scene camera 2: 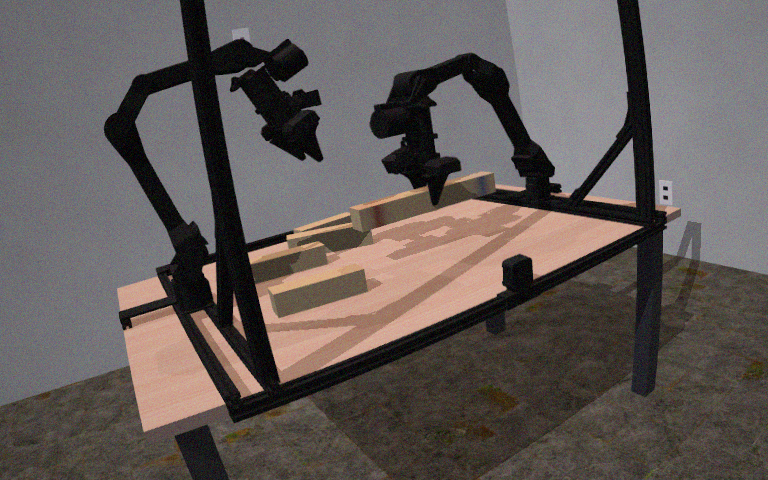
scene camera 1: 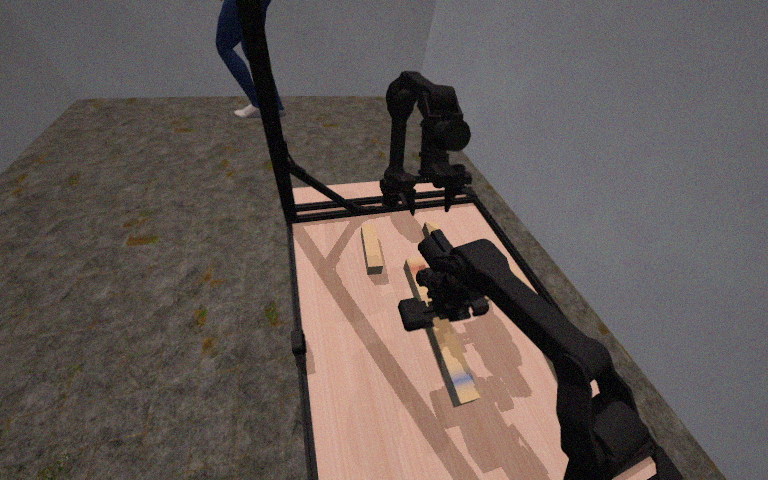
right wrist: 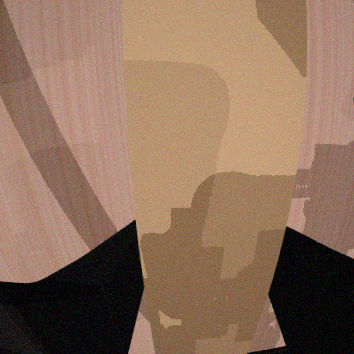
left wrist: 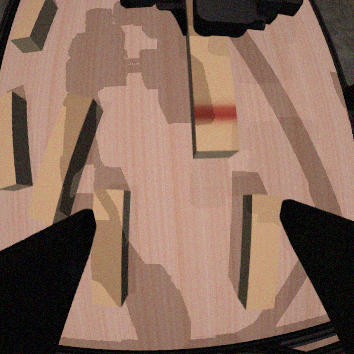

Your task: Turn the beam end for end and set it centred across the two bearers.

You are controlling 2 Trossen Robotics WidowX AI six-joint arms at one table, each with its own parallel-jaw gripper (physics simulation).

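Frame: origin at the left arm's base, x ahead, y left, z up, level; centimetres.
Where they show: left gripper, fingertip midpoint: (scene camera 2: 312, 160) (scene camera 1: 429, 213) (left wrist: 188, 214); right gripper, fingertip midpoint: (scene camera 2: 428, 203) (scene camera 1: 434, 323) (right wrist: 201, 222) (left wrist: 201, 33); left arm's base, origin of the base link: (scene camera 2: 195, 306) (scene camera 1: 389, 201); right arm's base, origin of the base link: (scene camera 2: 539, 198).
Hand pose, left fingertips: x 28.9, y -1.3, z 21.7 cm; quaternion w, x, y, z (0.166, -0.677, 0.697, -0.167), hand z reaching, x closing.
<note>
Things, the pixels of their centre, and the offset from my left fingertips.
- beam, body centre: (right wrist: 203, 234) (left wrist: 202, 27) (scene camera 2: 427, 198) (scene camera 1: 435, 321) dx +22.3, dy -4.5, dz -12.5 cm
- block, body centre: (left wrist: 10, 140) (scene camera 2: 326, 229) (scene camera 1: 510, 279) dx +12.5, dy +29.2, dz -21.4 cm
The beam (scene camera 1: 454, 352) (scene camera 2: 401, 205) (left wrist: 214, 130) (right wrist: 211, 105) is a long pale plank with a red band near its far end and a blue band near its near end. My right gripper (scene camera 1: 441, 310) (scene camera 2: 432, 190) (right wrist: 201, 222) is shut on the beam near its middle, and the beam seems a little above the table. Two bearers lie ahead of its red end. One bearer (scene camera 1: 372, 248) (scene camera 2: 317, 288) (left wrist: 260, 253) is in plain view and the other bearer (scene camera 1: 430, 228) (scene camera 2: 287, 261) (left wrist: 109, 246) is partly hidden. My left gripper (scene camera 1: 429, 208) (scene camera 2: 308, 152) (left wrist: 188, 214) is open and empty, high over the bearers.
Spare wooden blocks (scene camera 2: 330, 235) (left wrist: 53, 165) lie beside the bearers, with another block (left wrist: 10, 137) farther out. A black frame (scene camera 1: 334, 210) (scene camera 2: 411, 348) rims the table. A black post (scene camera 1: 263, 95) (scene camera 2: 215, 167) stands at one corner. A person's legs (scene camera 1: 234, 52) show beyond the table.
</note>
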